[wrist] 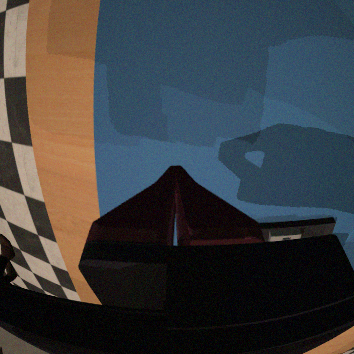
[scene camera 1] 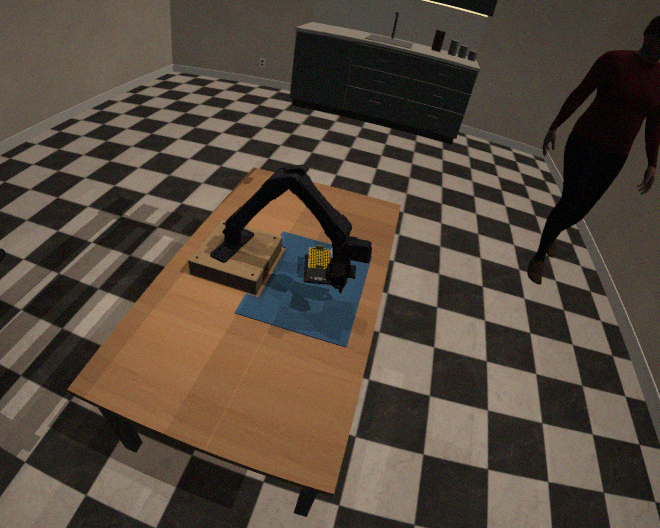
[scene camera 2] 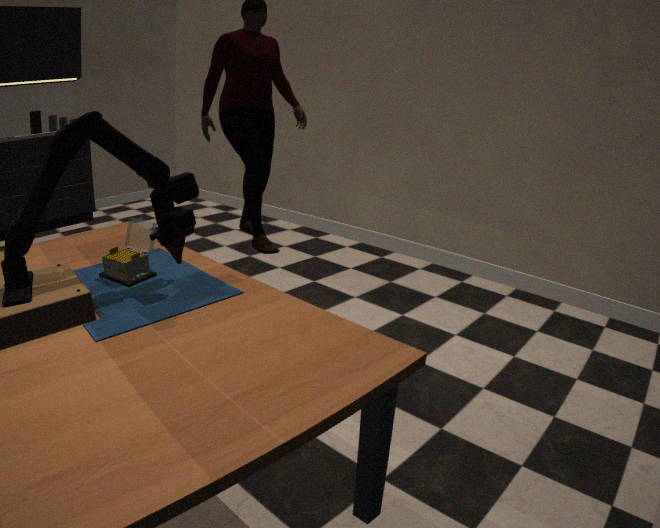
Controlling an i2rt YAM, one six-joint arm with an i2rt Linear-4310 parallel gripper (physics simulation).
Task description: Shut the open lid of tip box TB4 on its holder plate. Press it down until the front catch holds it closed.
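Pixels of known places: gripper, fingertip midpoint: [wrist: 175, 174] [scene camera 1: 340, 292] [scene camera 2: 179, 263]; arm's base, origin of the base link: [scene camera 1: 232, 245] [scene camera 2: 19, 289].
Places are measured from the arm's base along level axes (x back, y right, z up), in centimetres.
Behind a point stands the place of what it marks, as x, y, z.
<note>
Tip box TB4 [scene camera 1: 318, 258] [scene camera 2: 125, 268] {-29.7, -6.6, -2.4} has a grey body and a yellow tip rack, and sits on its dark holder plate [scene camera 2: 131, 282] {-30.6, -5.4, -6.2} [wrist: 325, 227] {-30.2, -5.3, -6.2}. Its clear lid [scene camera 2: 139, 236] {-36.7, -17.7, 2.6} stands open, roughly upright, in the scene camera 2 view. A light catch part [wrist: 285, 237] {-34.1, -7.1, -5.4} shows at the plate's front in the wrist view; most of the box is hidden there behind the gripper. My gripper [scene camera 1: 340, 288] {-44.7, -3.5, -2.9} [scene camera 2: 179, 260] {-44.7, -3.5, -2.9} [wrist: 175, 174] {-44.7, -3.5, -2.9} is shut and empty. It points down beside the box, on the side away from the arm's base, with its tips above the mat. Contact with the lid is not visible.
A blue mat [scene camera 1: 324, 324] {-45.3, 9.9, -7.0} [scene camera 2: 209, 291] {-48.4, 9.8, -7.0} [wrist: 200, 65] {-45.7, 2.3, -7.0} lies under the box on the wooden table [scene camera 1: 220, 374] {-27.0, 44.8, -7.3} [scene camera 2: 247, 352] {-44.2, 41.0, -7.3}. The arm stands on a wooden block [scene camera 1: 225, 272] {-6.3, 13.2, -0.6} [scene camera 2: 55, 313] {-8.7, 12.9, -2.8}. The table's long edge is near the gripper. A person [scene camera 1: 605, 110] [scene camera 2: 247, 77] stands beyond the table.
</note>
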